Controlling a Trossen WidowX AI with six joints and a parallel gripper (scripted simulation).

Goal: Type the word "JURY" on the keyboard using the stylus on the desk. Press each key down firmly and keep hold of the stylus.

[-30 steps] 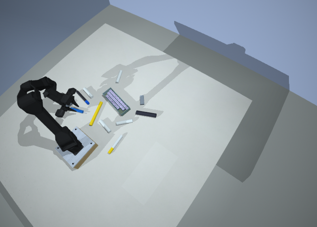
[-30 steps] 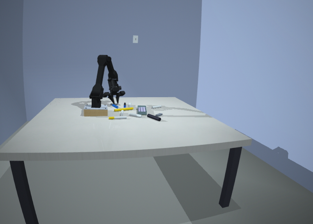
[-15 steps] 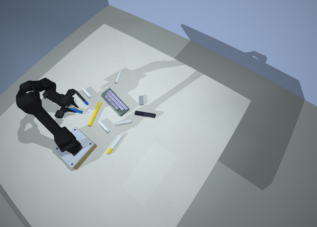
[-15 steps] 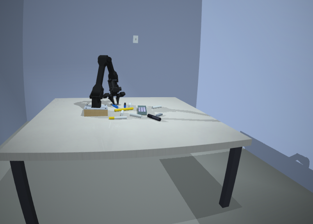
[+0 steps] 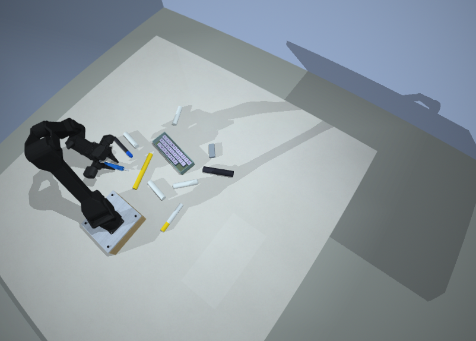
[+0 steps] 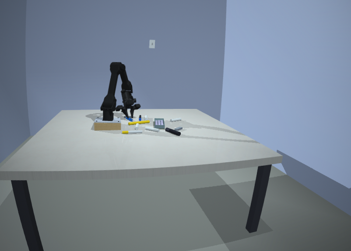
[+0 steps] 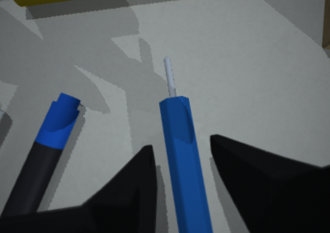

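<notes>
The blue stylus lies 1 cm to the right of my gripper tip, 1 cm below it and 1 cm ahead of it. The rest, counted from my gripper tip: black-and-blue pen 7 cm ahead, 3 cm to the left, 1 cm below; then yellow-and-white marker 33 cm to the right, 1 cm below, 1 cm behind; then yellow stick 10 cm to the right, 6 cm ahead, 1 cm below.
</notes>
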